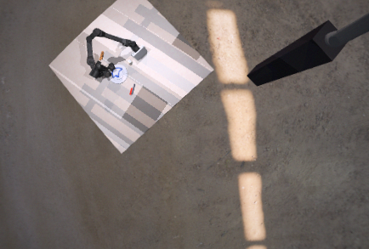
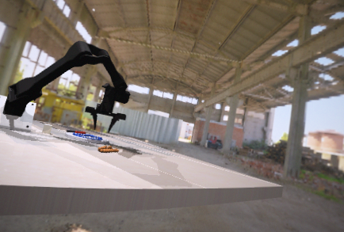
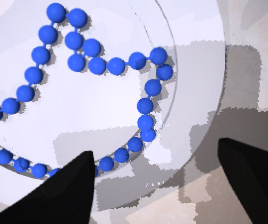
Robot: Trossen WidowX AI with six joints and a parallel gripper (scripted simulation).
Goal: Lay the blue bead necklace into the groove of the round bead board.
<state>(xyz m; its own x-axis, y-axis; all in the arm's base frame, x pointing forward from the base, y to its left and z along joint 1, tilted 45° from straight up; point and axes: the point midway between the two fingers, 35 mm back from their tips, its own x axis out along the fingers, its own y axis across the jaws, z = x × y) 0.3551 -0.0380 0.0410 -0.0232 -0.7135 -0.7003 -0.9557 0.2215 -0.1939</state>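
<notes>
My gripper tip is now 4 cm past the round white bead board, 5 cm to the right of it and 4 cm above it. The rest, counted from my gripper tip: small white block (22 cm behind, 6 cm to the left, 3 cm below); then red pen-like object (2 cm behind, 28 cm to the left, 5 cm below).
</notes>
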